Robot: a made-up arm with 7 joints.
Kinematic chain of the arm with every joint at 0, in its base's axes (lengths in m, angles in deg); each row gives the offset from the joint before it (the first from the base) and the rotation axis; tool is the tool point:
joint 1: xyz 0 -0.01 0.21 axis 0 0.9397 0.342
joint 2: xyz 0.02 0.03 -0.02 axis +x
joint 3: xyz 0.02 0 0.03 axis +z
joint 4: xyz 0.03 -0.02 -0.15 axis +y
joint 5: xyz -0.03 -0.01 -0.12 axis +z
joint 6: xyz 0 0.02 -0.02 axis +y
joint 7: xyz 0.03 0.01 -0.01 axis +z
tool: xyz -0.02 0.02 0
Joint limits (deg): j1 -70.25..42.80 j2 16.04..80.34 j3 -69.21..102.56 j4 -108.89..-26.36 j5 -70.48..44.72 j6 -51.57..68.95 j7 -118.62..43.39
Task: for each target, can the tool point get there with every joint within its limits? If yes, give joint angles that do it. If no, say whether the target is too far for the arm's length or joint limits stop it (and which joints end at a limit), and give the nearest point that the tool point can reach.
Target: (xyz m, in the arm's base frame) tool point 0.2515 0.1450 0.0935
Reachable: yes | joints -28.46 34.01 6.49 -39.88 3.29 -29.83 17.61
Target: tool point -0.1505 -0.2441 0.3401
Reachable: no: joint limits stop it (at a limit: joint 1, joint 2, joint 4) | nearest point 0.0875 -0.1841 0.2483 | short by 0.262 m
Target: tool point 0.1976 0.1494 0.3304
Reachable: yes | joints -41.91 57.20 50.19 -62.24 -57.17 -13.40 -96.49
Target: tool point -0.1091 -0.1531 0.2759
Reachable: no: joint limits stop it (at a limit: joint 1, joint 2, joint 3, joint 4) | nearest point 0.0709 -0.1633 0.2080 | short by 0.193 m
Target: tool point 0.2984 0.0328 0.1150
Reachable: yes | joints -26.26 52.13 -33.93 -75.85 -24.74 57.58 -96.15
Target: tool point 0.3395 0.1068 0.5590
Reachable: no: too far | nearest point 0.2486 0.0965 0.4366 | short by 0.153 m
